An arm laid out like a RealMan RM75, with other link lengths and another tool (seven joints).
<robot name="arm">
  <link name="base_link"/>
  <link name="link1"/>
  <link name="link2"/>
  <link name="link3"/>
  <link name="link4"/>
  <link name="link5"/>
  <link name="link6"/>
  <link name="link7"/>
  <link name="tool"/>
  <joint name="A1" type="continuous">
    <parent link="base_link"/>
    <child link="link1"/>
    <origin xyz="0 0 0.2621"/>
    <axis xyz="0 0 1"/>
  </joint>
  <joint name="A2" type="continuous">
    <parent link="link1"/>
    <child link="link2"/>
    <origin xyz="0 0 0"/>
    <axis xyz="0 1 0"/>
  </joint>
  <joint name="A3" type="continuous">
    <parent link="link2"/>
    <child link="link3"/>
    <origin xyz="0 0 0.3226"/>
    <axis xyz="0 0 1"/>
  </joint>
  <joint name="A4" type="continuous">
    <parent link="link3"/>
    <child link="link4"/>
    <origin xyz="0 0 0"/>
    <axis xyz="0 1 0"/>
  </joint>
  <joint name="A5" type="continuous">
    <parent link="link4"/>
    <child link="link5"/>
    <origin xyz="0 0 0.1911"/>
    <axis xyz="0 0 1"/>
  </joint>
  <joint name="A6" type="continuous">
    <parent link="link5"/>
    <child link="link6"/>
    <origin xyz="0 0 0"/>
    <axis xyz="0 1 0"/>
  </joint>
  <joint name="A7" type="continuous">
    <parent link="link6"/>
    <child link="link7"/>
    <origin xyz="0 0 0.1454"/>
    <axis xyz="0 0 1"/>
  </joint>
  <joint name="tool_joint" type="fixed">
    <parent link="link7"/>
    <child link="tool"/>
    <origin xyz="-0.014 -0.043 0.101" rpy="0 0.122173 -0.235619"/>
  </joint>
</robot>
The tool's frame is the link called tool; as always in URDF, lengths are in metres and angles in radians. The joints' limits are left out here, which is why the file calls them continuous.
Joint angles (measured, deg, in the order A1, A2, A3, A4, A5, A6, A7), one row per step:
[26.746 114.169 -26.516 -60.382 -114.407 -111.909 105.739]
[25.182 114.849 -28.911 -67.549 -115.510 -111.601 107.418]
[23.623 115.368 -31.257 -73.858 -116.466 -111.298 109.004]
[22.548 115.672 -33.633 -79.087 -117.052 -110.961 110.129]
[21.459 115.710 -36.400 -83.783 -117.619 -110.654 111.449]
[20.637 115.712 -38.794 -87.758 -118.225 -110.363 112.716]
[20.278 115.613 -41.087 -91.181 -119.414 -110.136 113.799]
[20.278 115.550 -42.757 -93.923 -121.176 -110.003 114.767]
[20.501 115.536 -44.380 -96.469 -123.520 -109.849 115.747]
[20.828 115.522 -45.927 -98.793 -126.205 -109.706 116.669]
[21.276 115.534 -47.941 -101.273 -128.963 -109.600 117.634]
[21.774 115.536 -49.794 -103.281 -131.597 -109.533 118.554]
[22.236 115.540 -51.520 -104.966 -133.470 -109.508 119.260]
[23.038 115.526 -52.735 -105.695 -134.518 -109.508 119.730]
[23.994 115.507 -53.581 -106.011 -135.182 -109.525 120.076]
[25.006 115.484 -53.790 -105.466 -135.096 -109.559 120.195]
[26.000 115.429 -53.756 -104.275 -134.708 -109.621 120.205]
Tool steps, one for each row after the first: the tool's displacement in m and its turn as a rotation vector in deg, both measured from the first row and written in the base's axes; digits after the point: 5 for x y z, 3 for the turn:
[0.00505 -0.00467 0.00348 0.867 -5.629 0.303]
[0.00883 -0.00971 0.00676 1.610 -10.546 0.534]
[0.00790 -0.01267 0.00942 2.298 -14.687 1.539]
[0.00678 -0.01639 0.01079 2.482 -18.597 2.503]
[0.00485 -0.01911 0.01175 2.660 -21.858 3.344]
[0.00297 -0.02015 0.01197 2.645 -25.208 4.219]
[0.00290 -0.01963 0.01271 2.690 -28.312 4.539]
[0.00383 -0.01798 0.01354 2.767 -31.606 4.568]
[0.00570 -0.01572 0.01505 2.933 -34.969 4.371]
[0.00534 -0.01317 0.01580 3.094 -38.493 4.612]
[0.00512 -0.01049 0.01667 3.258 -41.600 4.702]
[0.00252 -0.00825 0.01675 3.453 -43.985 5.253]
[-0.00246 -0.00482 0.01547 3.495 -45.252 6.095]
[-0.00838 -0.00083 0.01407 3.547 -45.995 6.996]
[-0.01426 0.00305 0.01173 3.349 -45.725 7.797]
[-0.01891 0.00637 0.00832 2.763 -44.970 8.399]

